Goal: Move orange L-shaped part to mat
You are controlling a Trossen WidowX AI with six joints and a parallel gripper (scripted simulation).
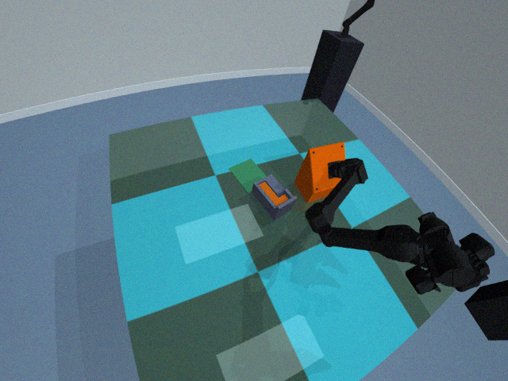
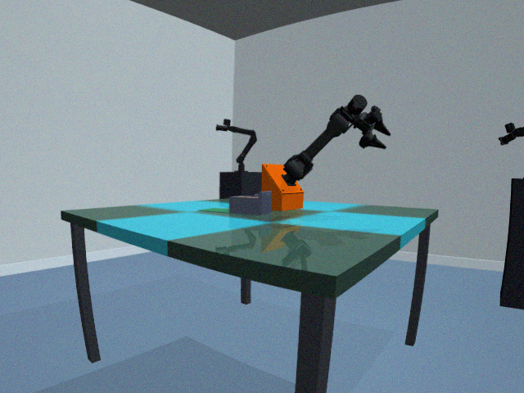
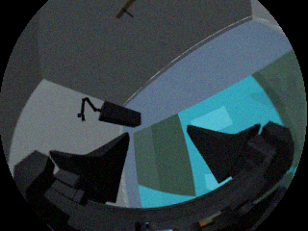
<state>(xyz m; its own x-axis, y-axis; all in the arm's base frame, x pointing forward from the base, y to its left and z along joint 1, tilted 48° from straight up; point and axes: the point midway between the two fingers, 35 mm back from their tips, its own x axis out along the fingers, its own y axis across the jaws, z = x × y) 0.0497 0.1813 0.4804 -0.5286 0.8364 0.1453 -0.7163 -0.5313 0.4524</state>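
My gripper tip is 22 cm short of the orange L-shaped part, 50 cm to the left of it and 25 cm above it. From my gripper tip the other things lie so: green mat (26 cm ahead, 66 cm to the right, 31 cm below).
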